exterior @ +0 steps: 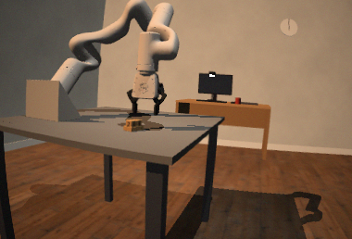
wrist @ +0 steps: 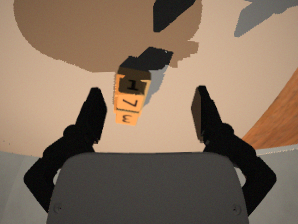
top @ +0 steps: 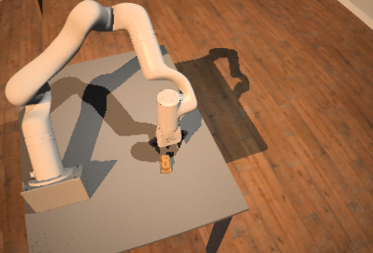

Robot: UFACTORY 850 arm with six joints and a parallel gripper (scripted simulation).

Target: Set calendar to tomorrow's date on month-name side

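The calendar cube is 2 cm behind my hand, 3 cm to the right of it and 5 cm below it. From my hand the other things lie so: orange cube 3 cm behind, 6 cm to the right, 5 cm below; orange tray 3 cm behind, 5 cm to the right, 6 cm below.
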